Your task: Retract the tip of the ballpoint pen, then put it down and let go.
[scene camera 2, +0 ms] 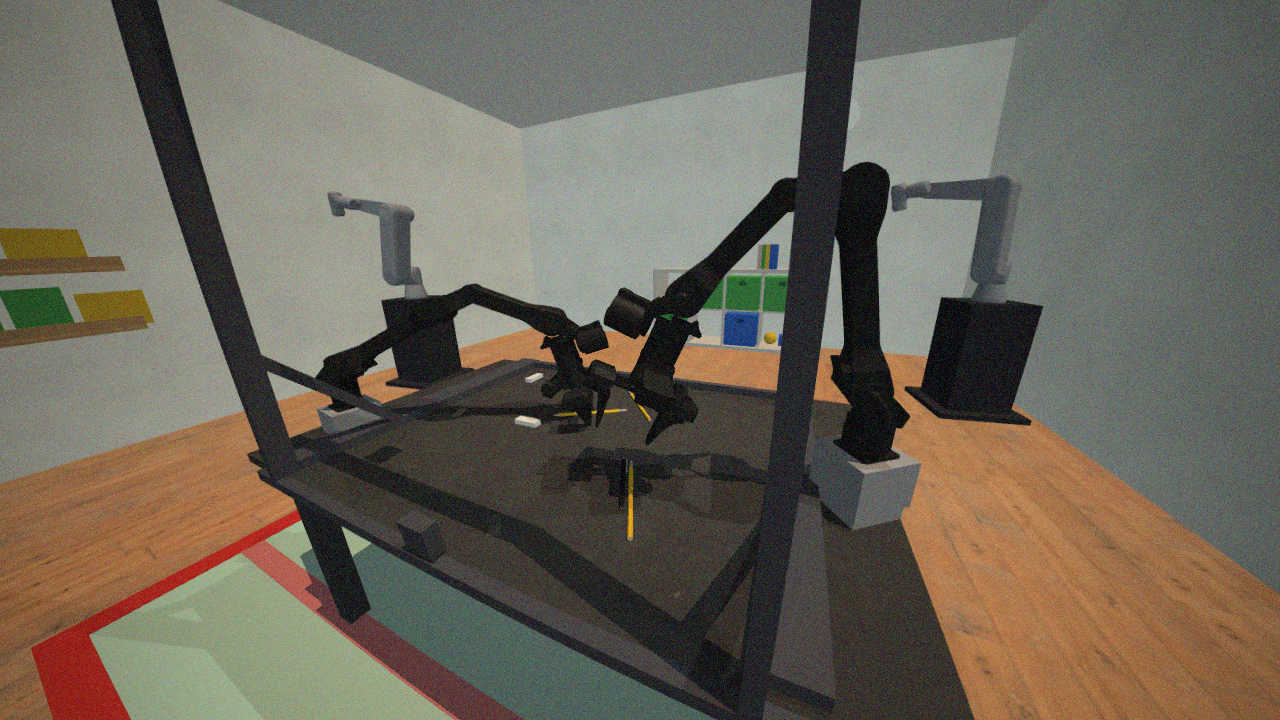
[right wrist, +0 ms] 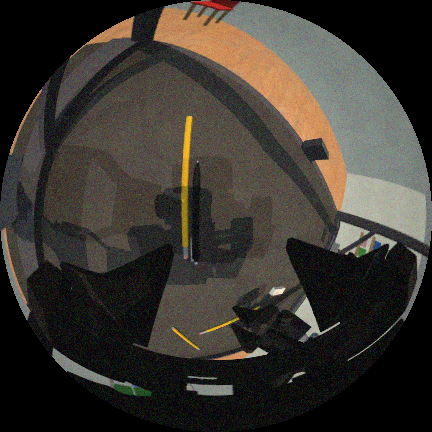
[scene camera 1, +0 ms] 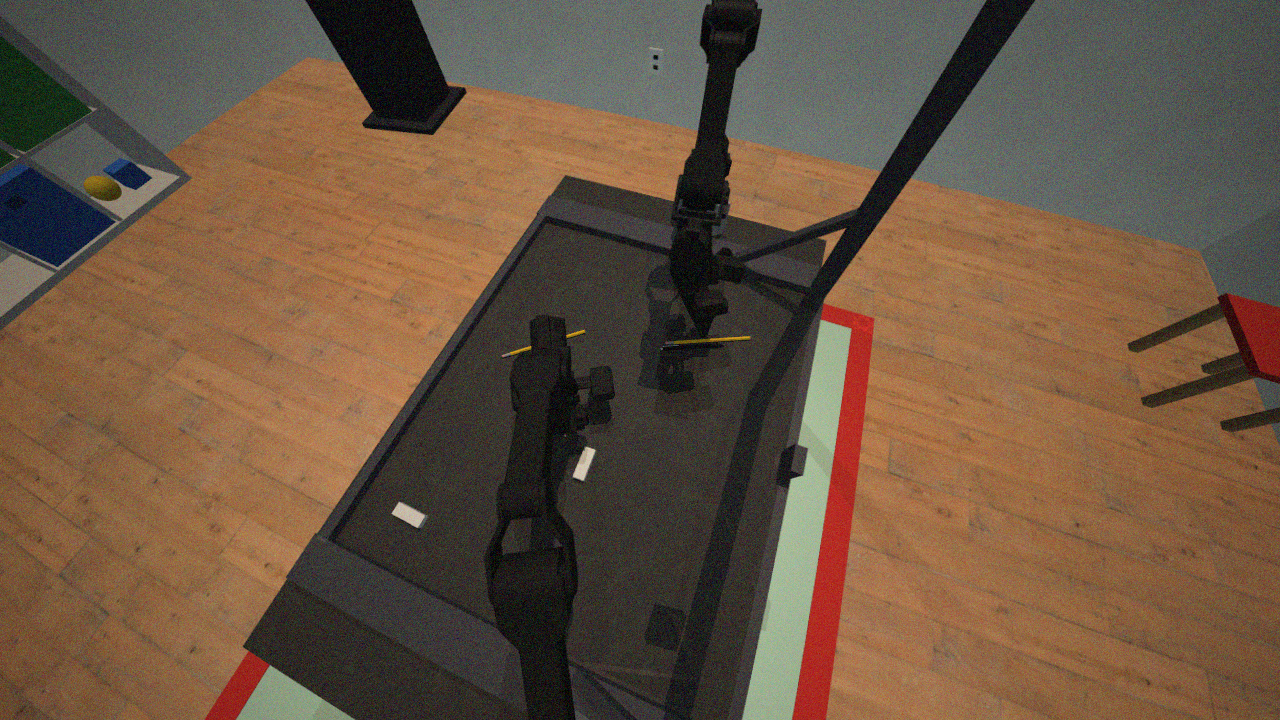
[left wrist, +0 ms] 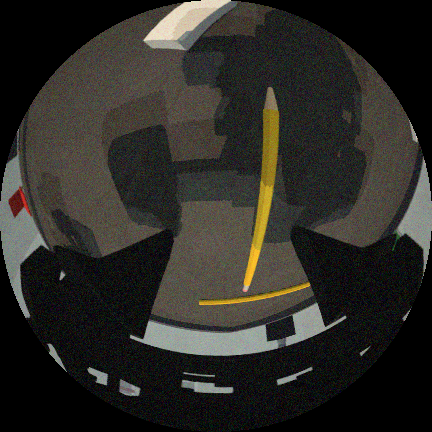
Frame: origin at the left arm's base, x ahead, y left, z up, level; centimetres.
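Seen in the pictures: left gripper, fingertip midpoint: (scene camera 2: 590, 416) (right wrist: 232, 316) (left wrist: 233, 234); right gripper, fingertip midpoint: (scene camera 2: 621, 435) (right wrist: 231, 247) (scene camera 1: 697, 324); left arm's base, link origin: (scene camera 2: 349, 404); right arm's base, link origin: (scene camera 2: 865, 450).
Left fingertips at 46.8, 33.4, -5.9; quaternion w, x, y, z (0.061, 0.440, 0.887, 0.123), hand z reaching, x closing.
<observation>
Offsets run from my left fingertips to a thing's top centre, as dx, dy, dz. "spot": to the spot under its first point.
The black ballpoint pen @[+21.9, -17.8, +1.0] (scene camera 1: 708, 346) (scene camera 2: 622, 490) (right wrist: 196, 215) lies flat on the dark table, close beside a yellow pencil @[+25.0, -20.2, +0.6] (scene camera 1: 733, 339) (scene camera 2: 630, 517) (right wrist: 185, 175). In the right wrist view its narrow end points up the picture with a small light tip visible, and its clip end lies nearer the fingers. My right gripper (scene camera 2: 669, 428) (right wrist: 231, 247) is open and empty, above the table near the pen's clip end. My left gripper (scene camera 2: 593, 420) (left wrist: 233, 234) is open and empty, low above a second yellow pencil @[spot: -5.7, -2.5, +0.6] (left wrist: 270, 145) that lies flat on the table.
A third yellow pencil @[+7.2, +11.7, +0.6] (scene camera 1: 577, 334) (scene camera 2: 641, 409) (left wrist: 225, 302) lies farther off. Two white blocks @[-10.8, -10.4, +1.1] (scene camera 1: 583, 463) @[-33.9, +12.8, +1.1] (scene camera 1: 409, 514) lie on the table near the left arm. Dark frame posts (scene camera 2: 810, 268) stand at the table's edge.
</observation>
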